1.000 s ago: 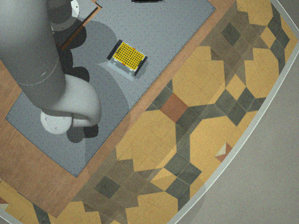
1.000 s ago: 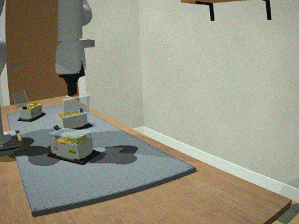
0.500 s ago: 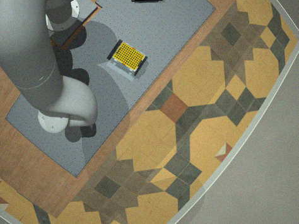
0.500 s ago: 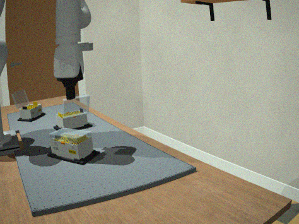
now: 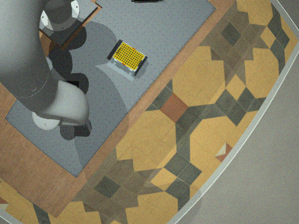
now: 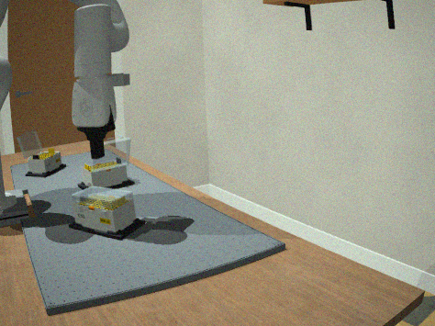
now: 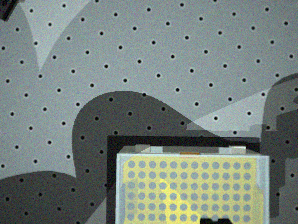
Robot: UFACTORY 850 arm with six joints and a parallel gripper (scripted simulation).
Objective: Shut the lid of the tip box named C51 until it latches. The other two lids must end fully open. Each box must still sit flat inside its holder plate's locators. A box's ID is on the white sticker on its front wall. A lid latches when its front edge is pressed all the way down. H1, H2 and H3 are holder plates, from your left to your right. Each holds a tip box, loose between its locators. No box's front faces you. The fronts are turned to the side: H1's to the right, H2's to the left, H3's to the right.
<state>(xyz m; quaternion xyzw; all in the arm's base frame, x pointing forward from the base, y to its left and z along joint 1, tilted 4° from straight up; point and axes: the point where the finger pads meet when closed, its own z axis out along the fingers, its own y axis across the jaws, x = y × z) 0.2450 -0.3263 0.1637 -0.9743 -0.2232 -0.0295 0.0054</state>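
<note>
My gripper is now 10 mm past the clear lid and 110 mm above it.
</note>
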